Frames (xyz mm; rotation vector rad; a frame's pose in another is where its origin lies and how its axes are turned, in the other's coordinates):
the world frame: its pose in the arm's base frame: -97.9 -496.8 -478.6 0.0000 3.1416 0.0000
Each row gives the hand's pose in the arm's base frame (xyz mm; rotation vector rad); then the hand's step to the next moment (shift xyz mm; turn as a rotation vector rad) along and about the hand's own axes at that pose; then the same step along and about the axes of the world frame.
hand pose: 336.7 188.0 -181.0 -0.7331 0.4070 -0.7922
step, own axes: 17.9 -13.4 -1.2 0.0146 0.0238 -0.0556
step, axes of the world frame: -4.2 -20.6 -7.8 0.0112 -0.0240 0.0563
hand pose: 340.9 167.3 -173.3 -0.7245 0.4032 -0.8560
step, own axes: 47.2 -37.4 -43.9 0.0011 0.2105 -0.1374
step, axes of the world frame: 17.5 -72.2 5.5 -0.0329 0.0356 0.2467
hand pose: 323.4 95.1 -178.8 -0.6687 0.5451 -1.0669
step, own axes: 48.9 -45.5 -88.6 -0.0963 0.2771 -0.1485
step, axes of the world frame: 70.1 -80.0 31.6 -0.0278 0.1440 0.2943
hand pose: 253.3 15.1 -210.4 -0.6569 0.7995 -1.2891
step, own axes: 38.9 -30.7 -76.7 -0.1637 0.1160 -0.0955
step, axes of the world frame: 76.7 -42.6 25.2 0.0266 0.1823 0.1243
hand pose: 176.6 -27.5 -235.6 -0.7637 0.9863 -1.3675
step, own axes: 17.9 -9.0 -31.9 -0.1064 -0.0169 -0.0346
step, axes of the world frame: 33.7 -15.1 7.5 0.0321 0.1076 -0.0137
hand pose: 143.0 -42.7 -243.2 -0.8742 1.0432 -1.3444
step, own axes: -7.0 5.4 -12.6 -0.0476 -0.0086 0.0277
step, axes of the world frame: 9.7 8.3 8.6 -0.0260 0.0446 -0.0211
